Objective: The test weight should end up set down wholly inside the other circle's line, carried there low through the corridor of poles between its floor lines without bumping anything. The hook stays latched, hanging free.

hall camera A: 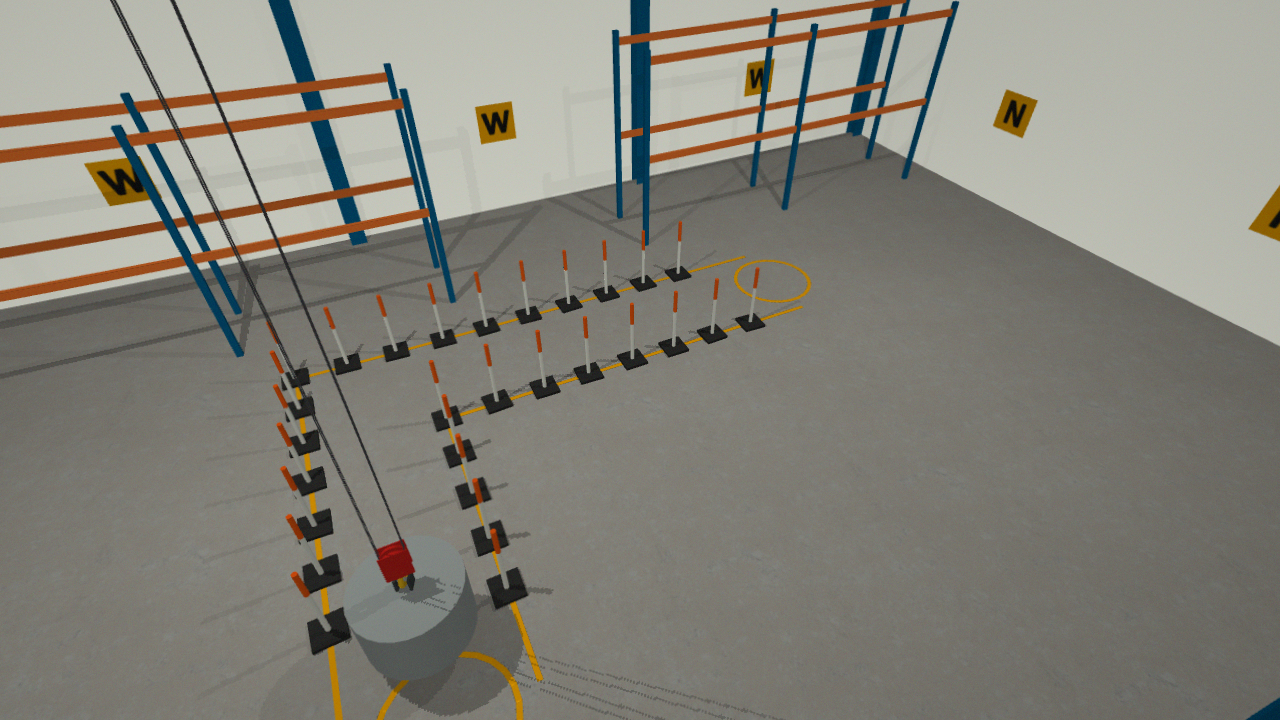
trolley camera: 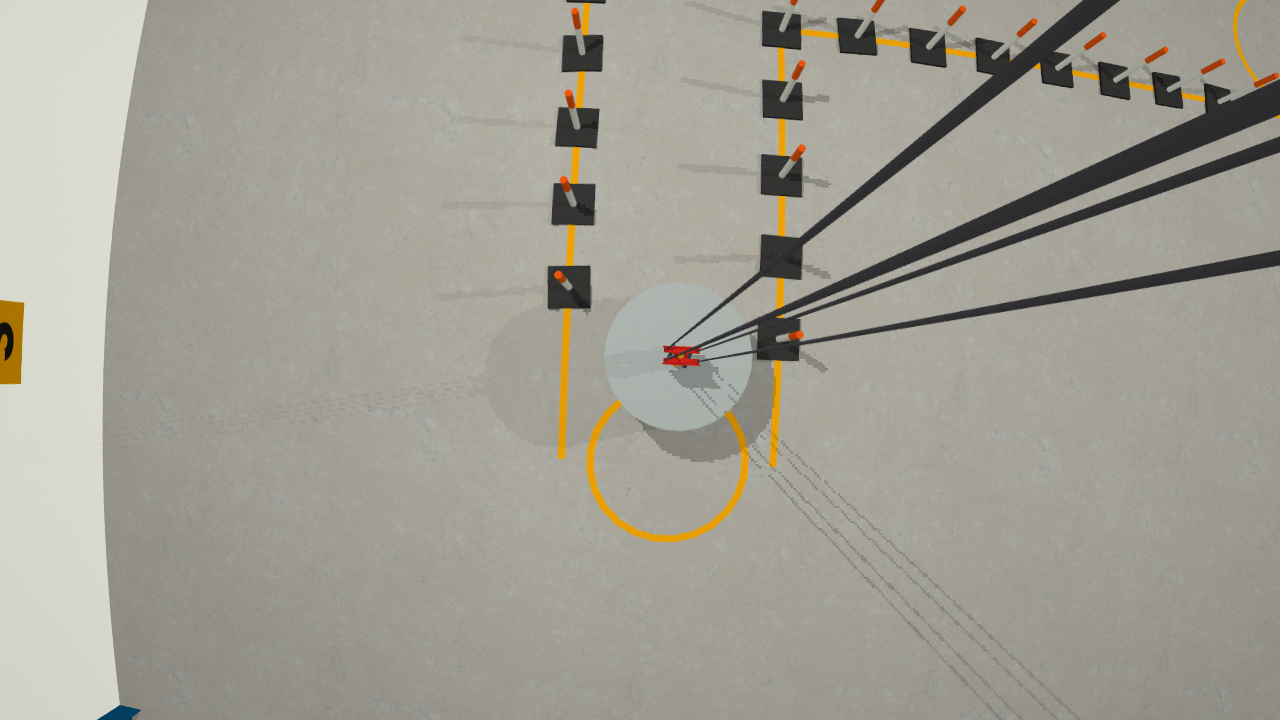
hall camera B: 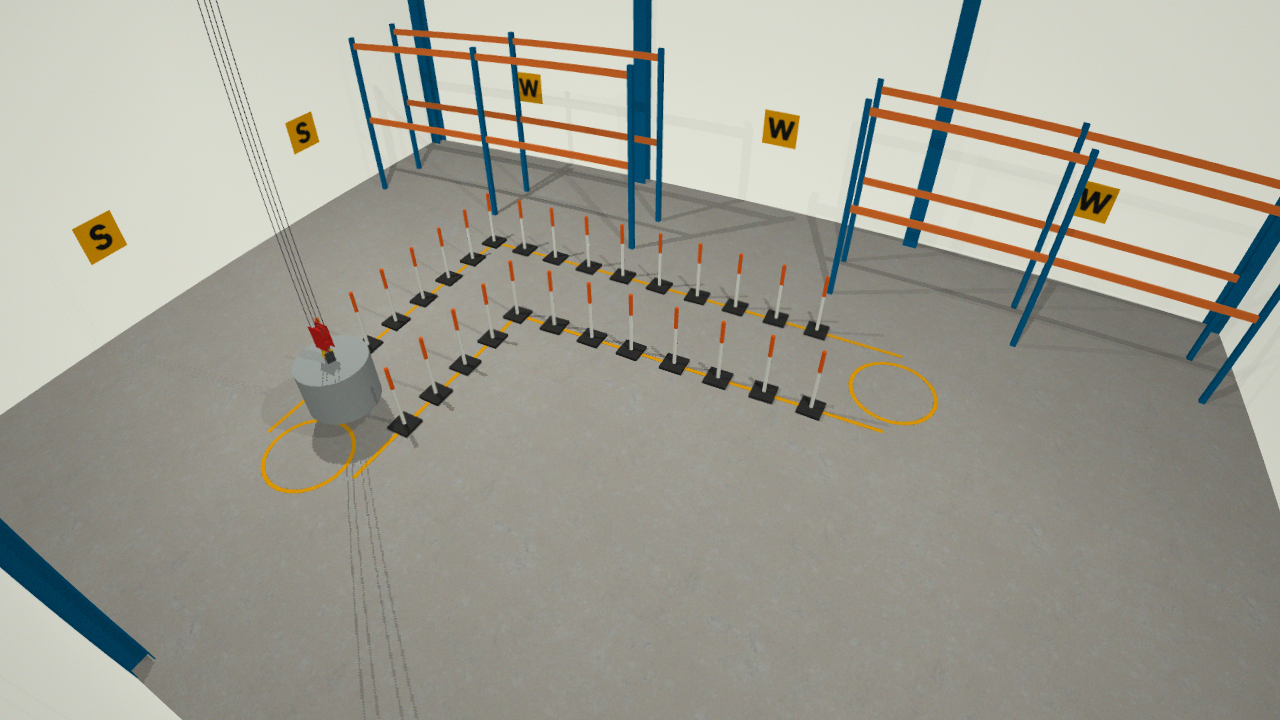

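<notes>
The grey cylindrical test weight (hall camera A: 413,640) (hall camera B: 338,394) (trolley camera: 642,385) hangs upright and low above the floor at the corridor's mouth, its shadow beside it. My hook (hall camera A: 404,582) (hall camera B: 329,356) (trolley camera: 681,356), under the red block, is shut on the weight at its top centre. The near orange circle (hall camera A: 479,655) (hall camera B: 263,465) (trolley camera: 666,538) is partly covered by the weight in the trolley view; most of it lies beyond the weight, outside the poles. In that view the weight's edge shows close beside the right row's end pole base (trolley camera: 776,342). The latch is too small to tell.
The left row's end pole base (hall camera A: 328,631) (trolley camera: 569,287) stands on its floor line. Both pole rows bend at a corner and run to the far circle (hall camera A: 772,301) (hall camera B: 893,423). Blue and orange racks (hall camera A: 646,152) (hall camera B: 631,161) stand along the W wall.
</notes>
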